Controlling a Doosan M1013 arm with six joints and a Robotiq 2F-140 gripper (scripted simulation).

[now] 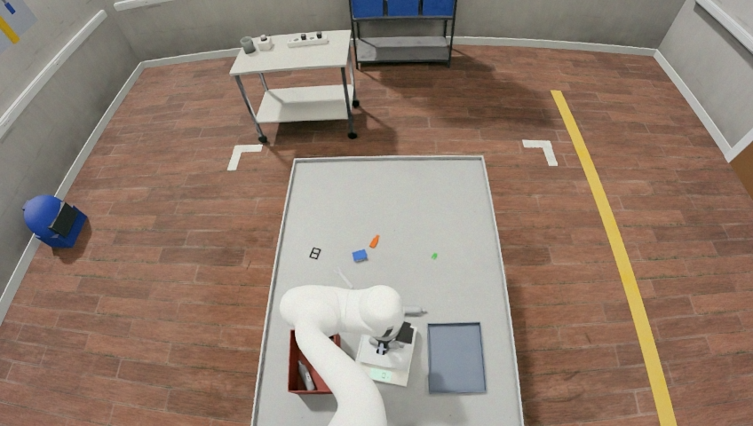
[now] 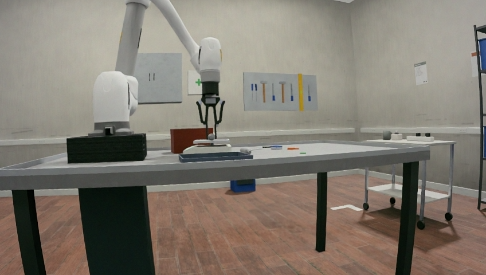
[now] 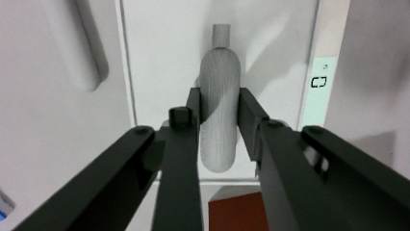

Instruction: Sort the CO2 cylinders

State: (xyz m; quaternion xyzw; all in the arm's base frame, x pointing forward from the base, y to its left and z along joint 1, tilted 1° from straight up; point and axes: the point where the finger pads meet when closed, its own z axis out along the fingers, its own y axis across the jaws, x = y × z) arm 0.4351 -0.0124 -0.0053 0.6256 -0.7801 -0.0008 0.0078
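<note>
The scale platform lies 50 mm below my hand. Also, from my hand: grey CO2 cylinder: 130 mm ahead, 110 mm to the right, 90 mm below; scale: 10 mm behind, 60 mm below; red scrap bin: 60 mm behind, 230 mm to the left, 70 mm below.
</note>
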